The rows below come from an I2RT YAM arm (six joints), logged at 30 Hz.
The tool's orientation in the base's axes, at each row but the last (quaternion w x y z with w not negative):
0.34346 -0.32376 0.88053 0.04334
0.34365 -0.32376 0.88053 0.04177
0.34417 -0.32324 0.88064 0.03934
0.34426 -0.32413 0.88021 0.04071
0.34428 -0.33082 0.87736 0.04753
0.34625 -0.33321 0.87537 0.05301
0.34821 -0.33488 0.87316 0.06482
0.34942 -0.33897 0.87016 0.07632
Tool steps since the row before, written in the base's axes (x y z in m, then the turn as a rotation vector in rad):
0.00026 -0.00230 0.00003 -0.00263 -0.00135 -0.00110
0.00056 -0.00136 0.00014 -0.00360 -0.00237 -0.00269
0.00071 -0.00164 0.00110 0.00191 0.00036 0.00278
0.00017 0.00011 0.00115 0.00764 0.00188 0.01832
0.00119 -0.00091 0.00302 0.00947 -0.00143 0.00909
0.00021 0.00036 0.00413 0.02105 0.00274 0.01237
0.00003 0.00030 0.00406 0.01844 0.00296 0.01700
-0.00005 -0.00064 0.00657 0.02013 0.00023 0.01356
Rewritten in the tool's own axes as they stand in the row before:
0.00108 -0.00197 -0.00056 0.00288 0.00068 -0.00108
0.00034 -0.00143 -0.00019 0.00498 0.00069 -0.00074
-0.00020 -0.00188 -0.00090 -0.00301 -0.00128 -0.00090
-0.00088 -0.00019 -0.00074 -0.01683 -0.00587 -0.00893
-0.00207 -0.00187 -0.00189 -0.01015 -0.00823 -0.00192
-0.00296 -0.00042 -0.00288 -0.02076 -0.01264 0.00357
-0.00282 -0.00028 -0.00292 -0.02251 -0.01139 -0.00130
-0.00397 -0.00114 -0.00515 -0.01966 -0.01419 0.00119

